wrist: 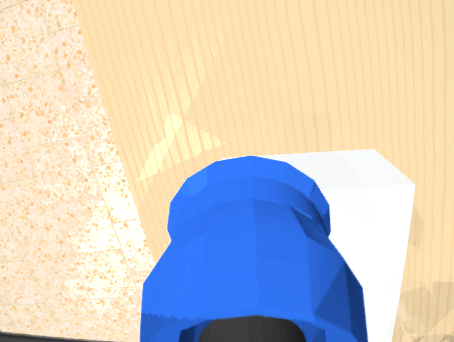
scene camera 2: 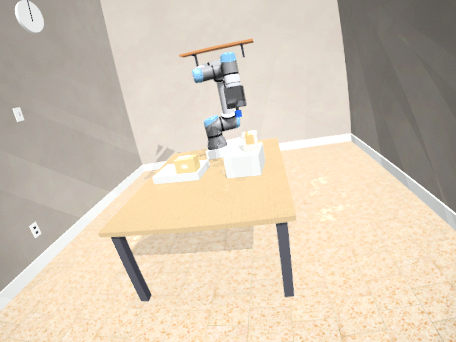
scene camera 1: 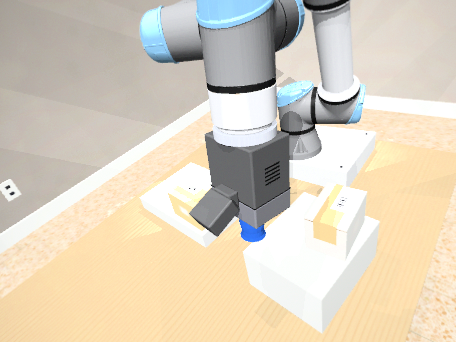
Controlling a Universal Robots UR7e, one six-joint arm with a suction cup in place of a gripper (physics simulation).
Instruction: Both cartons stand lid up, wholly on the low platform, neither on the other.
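Frame: origin at the arm's base, x ahead, y left, z up, level; millimetres.
Seen in the pictures: end effector, tool point: [wrist: 248, 231] [scene camera 2: 238, 116] [scene camera 1: 253, 233]; arm's base, origin of the base link: [scene camera 2: 217, 146] [scene camera 1: 299, 149].
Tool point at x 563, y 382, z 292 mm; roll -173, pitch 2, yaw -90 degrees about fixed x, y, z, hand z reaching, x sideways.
Observation:
Offsets run from my tool point to a thing's middle. Level surfaces: height alone.
My gripper, a blue suction cup [scene camera 1: 253, 236] [scene camera 2: 238, 114] [wrist: 250, 175], points down with nothing on it and hangs above the high block. A white carton with a tan tape strip @(192 mm down, 257 mm back, 35 mm right) [scene camera 1: 327, 225] [scene camera 2: 250, 138] stands on the high white block @(297 mm down, 217 mm back, 72 mm right) [scene camera 1: 290, 280] [scene camera 2: 243, 165] [wrist: 372, 215], its barcode face up. A tan carton @(266 mm down, 136 mm back, 427 mm right) [scene camera 1: 180, 204] [scene camera 2: 187, 164] stands on the low white platform @(333 mm down, 188 mm back, 514 mm right) [scene camera 1: 156, 194] [scene camera 2: 165, 176]. In scene camera 1 the wrist housing hides part of the tan carton. Neither carton can be made out in the wrist view, where the cup covers much of the block.
The robot base stands on a white plinth [scene camera 1: 350, 150] at the rear of the wooden table @(357 mm down) [scene camera 1: 125, 280] [scene camera 2: 200, 205] [wrist: 300, 75]. The high block and low platform stand apart on the table. A wooden shelf [scene camera 2: 217, 48] is on the wall behind the arm.

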